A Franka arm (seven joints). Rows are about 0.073 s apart.
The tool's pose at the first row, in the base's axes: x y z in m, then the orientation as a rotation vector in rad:
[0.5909 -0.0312 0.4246 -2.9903 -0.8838 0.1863]
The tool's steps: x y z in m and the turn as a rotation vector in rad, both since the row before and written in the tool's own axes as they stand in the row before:
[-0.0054 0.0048 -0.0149 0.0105 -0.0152 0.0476]
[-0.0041 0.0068 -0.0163 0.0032 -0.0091 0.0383]
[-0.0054 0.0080 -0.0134 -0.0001 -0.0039 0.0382]
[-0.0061 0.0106 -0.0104 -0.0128 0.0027 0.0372]
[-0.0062 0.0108 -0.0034 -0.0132 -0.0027 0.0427]
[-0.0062 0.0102 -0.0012 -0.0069 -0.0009 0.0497]
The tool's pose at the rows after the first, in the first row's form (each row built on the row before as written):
[0.5908 -0.0379 0.4397 -3.0060 -0.8108 0.2141]
[0.5929 -0.0456 0.4560 -3.0217 -0.7533 0.2298]
[0.5939 -0.0550 0.4696 -3.0388 -0.6964 0.2365]
[0.5946 -0.0670 0.4802 -3.0658 -0.6442 0.2294]
[0.5938 -0.0793 0.4841 3.0632 0.5772 -0.2281]
[0.5920 -0.0910 0.4861 3.0662 0.5000 -0.2260]

